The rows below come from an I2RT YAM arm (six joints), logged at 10 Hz.
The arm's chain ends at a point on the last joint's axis. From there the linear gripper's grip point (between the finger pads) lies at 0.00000 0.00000 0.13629 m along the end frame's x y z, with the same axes.
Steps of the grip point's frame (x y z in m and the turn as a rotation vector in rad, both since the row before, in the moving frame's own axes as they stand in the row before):
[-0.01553, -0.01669, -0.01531, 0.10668, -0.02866, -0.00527]
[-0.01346, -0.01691, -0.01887, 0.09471, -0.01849, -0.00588]
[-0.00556, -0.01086, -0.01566, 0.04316, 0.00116, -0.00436]
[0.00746, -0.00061, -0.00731, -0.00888, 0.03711, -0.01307]
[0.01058, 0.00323, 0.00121, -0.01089, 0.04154, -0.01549]
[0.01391, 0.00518, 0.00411, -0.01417, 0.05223, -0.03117]
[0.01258, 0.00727, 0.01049, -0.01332, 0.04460, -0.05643]
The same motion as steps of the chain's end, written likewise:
[-0.01159, -0.00219, -0.01448, 0.10668, -0.02866, -0.00527]
[-0.01091, -0.00403, -0.01824, 0.09471, -0.01849, -0.00588]
[-0.00571, -0.00498, -0.01553, 0.04316, 0.00116, -0.00436]
[0.00240, -0.00179, -0.00721, -0.00888, 0.03711, -0.01307]
[0.00491, 0.00179, 0.00134, -0.01089, 0.04154, -0.01549]
[0.00677, 0.00336, 0.00431, -0.01417, 0.05223, -0.03117]
[0.00646, 0.00563, 0.01064, -0.01332, 0.04460, -0.05643]

